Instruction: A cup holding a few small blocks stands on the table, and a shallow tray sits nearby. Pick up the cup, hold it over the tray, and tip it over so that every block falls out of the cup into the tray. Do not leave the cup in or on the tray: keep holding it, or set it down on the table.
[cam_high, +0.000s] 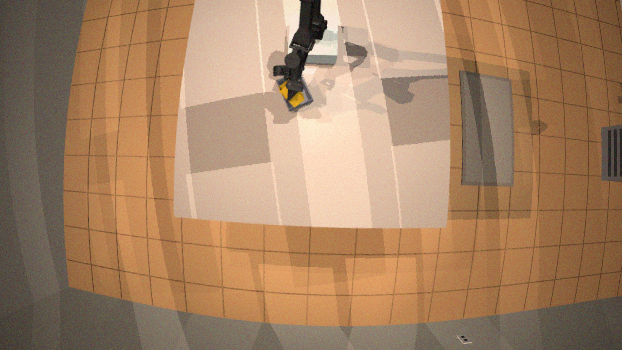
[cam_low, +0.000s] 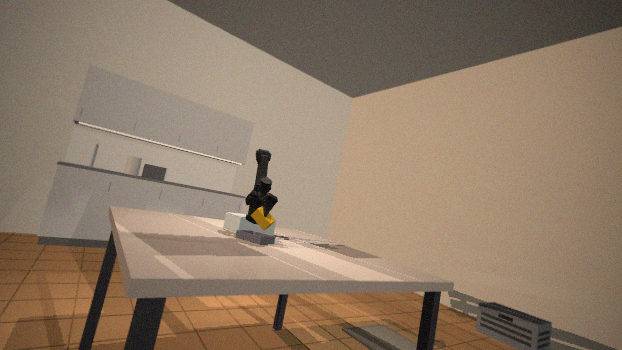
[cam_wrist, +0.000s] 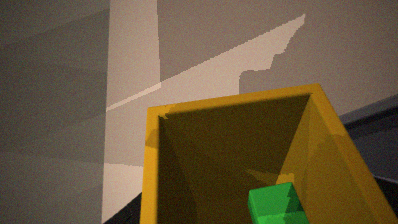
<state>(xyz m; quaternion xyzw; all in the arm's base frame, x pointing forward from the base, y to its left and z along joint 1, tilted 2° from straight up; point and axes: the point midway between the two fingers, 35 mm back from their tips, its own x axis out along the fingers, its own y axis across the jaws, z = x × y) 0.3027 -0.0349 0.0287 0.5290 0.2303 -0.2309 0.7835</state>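
Right now my gripper tip is 2 cm to the right of the red block, 2 cm past it and 1 cm above it. Round my gripper tip: yellow square cup 3 cm to the left, 1 cm behind; then green block 2 cm behind, 1 cm to the left.
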